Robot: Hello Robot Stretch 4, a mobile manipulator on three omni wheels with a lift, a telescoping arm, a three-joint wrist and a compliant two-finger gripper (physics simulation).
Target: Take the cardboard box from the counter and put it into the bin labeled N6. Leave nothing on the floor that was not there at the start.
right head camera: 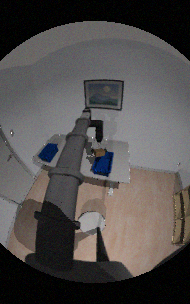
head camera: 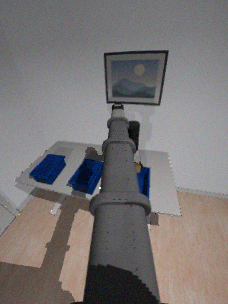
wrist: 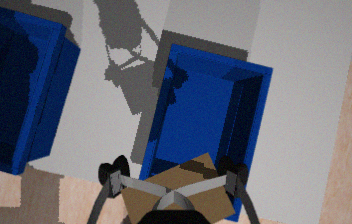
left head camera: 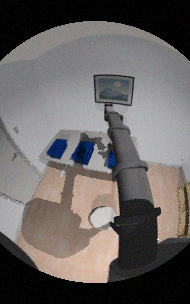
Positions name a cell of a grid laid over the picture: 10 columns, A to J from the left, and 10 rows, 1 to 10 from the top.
Scene:
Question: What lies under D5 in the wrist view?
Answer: A white table.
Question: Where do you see a framed picture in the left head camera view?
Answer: F3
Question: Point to a white table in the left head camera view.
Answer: At F6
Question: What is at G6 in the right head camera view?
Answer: A white table.

